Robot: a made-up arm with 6 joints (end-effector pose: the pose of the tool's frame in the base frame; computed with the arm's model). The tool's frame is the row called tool.
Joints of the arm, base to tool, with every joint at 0 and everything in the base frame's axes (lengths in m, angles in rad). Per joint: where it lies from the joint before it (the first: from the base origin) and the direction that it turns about. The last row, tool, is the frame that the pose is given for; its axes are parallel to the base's.
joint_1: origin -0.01 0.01 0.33 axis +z
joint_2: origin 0 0.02 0.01 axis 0.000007 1 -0.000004
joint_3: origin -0.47 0.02 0.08 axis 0.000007 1 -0.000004
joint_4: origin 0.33 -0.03 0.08 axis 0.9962 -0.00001 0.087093
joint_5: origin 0.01 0 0.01 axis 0.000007 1 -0.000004
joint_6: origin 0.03 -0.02 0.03 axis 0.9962 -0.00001 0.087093
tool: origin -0.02 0 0.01
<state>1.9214 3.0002 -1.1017 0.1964 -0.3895 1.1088</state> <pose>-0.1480 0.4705 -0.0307 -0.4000 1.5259 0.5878</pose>
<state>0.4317 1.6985 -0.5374 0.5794 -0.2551 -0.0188</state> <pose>0.3477 0.1373 0.5277 0.2680 0.9578 0.0538</pose>
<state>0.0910 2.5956 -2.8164 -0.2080 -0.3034 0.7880</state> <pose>0.7320 0.0697 0.7194 0.5620 -0.4606 0.3459</pose>
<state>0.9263 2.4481 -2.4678 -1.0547 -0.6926 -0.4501</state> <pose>0.3964 0.6229 0.7009 -1.0070 -1.3620 0.7891</pose>
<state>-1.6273 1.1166 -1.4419 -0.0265 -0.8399 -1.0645</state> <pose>-0.0161 -0.1218 1.0147 -1.6958 -0.0797 -1.9839</pose>
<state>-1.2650 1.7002 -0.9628 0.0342 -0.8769 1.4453</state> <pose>0.1061 -0.4338 0.6639 1.1318 -0.9996 -0.8193</pose>
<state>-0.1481 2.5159 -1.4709 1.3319 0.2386 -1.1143</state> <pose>0.6588 -0.1187 0.2791 0.3885 1.0911 -0.0126</pose>
